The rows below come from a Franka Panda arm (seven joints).
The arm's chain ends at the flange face. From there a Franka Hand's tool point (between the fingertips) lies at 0.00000 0.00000 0.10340 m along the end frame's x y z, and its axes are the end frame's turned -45 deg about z.
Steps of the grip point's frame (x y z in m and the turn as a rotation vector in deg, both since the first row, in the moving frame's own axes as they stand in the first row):
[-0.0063 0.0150 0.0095 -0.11 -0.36 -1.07]
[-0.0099 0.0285 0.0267 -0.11 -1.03 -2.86]
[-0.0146 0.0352 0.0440 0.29 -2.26 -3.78]
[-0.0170 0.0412 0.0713 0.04 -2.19 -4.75]
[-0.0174 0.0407 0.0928 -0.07 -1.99 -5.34]
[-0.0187 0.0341 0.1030 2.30 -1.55 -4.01]
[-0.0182 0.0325 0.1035 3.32 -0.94 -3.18]
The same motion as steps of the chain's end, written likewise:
[0.0065 0.0145 0.0095 -0.33 -0.18 -1.07]
[0.0143 0.0257 0.0267 -0.81 -0.65 -2.86]
[0.0177 0.0326 0.0441 -1.39 -1.80 -3.78]
[0.0198 0.0383 0.0714 -1.52 -1.58 -4.75]
[0.0188 0.0383 0.0929 -1.46 -1.36 -5.34]
[0.0158 0.0381 0.1031 0.53 -2.72 -4.01]
[0.0156 0.0387 0.1037 1.68 -3.01 -3.18]

